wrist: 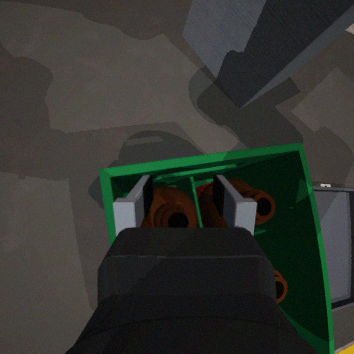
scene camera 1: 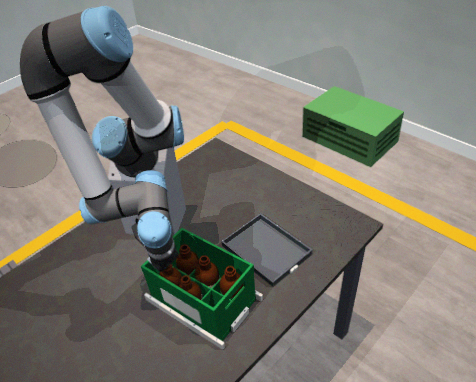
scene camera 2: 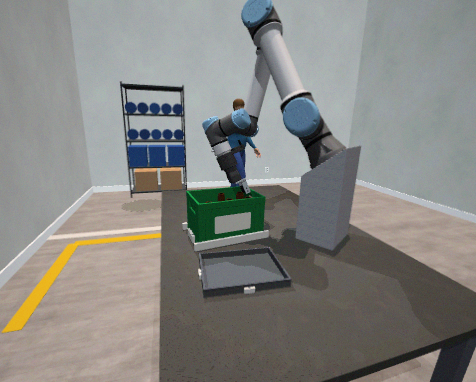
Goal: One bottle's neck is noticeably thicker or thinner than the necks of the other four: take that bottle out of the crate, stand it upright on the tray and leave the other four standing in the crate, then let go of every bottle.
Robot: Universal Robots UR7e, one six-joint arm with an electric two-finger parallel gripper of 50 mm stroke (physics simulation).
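Places are measured from the arm's base along level axes (x ahead, y left, z up), in centimetres.
Pixels of known places: gripper, between the fingertips: (wrist: 182, 187) (scene camera 2: 246, 192); arm's base, origin of its link: (scene camera 1: 136, 155) (scene camera 2: 330, 161).
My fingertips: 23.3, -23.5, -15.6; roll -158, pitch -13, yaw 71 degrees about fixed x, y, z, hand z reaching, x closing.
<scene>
Ahead of a thing's pixels: the offset from my fingertips to its top centre, as dx, dy, dz. "*": to the spot under its first point.
A green crate @[+11.8, +1.5, +1.4] (scene camera 1: 218, 320) (scene camera 2: 200, 215) (wrist: 250, 154) holds five upright brown bottles in its compartments. My gripper (scene camera 1: 164, 266) (scene camera 2: 246, 191) (wrist: 182, 187) is open, its fingers down at the crate's corner nearest the arm. In the wrist view, a bottle @[+2.6, -1.3, +0.2] (wrist: 172, 204) stands between the spread fingers, its neck nearer the left finger; a divider and part of a neighbouring bottle @[+4.0, +6.7, +0.2] (wrist: 240, 188) also show there. In scene camera 1, other bottles @[+11.8, +5.4, +0.2] (scene camera 1: 206, 274) @[+20.7, +5.1, +0.2] (scene camera 1: 230, 281) @[+10.8, -3.3, +0.2] (scene camera 1: 189, 287) stand clear of the fingers. Which neck differs, I cannot tell. The dark tray @[* +20.5, +30.4, -15.6] (scene camera 1: 267, 245) (scene camera 2: 240, 270) (wrist: 335, 240) is empty.
White strips (scene camera 1: 184, 320) (scene camera 2: 231, 240) edge the crate's base. The grey robot pedestal (scene camera 1: 173, 200) (scene camera 2: 322, 205) (wrist: 225, 35) stands beside the crate. A green box (scene camera 1: 352, 112) is on the floor. A shelf rack (scene camera 2: 152, 87) and a person (scene camera 2: 241, 162) are in the background.
</scene>
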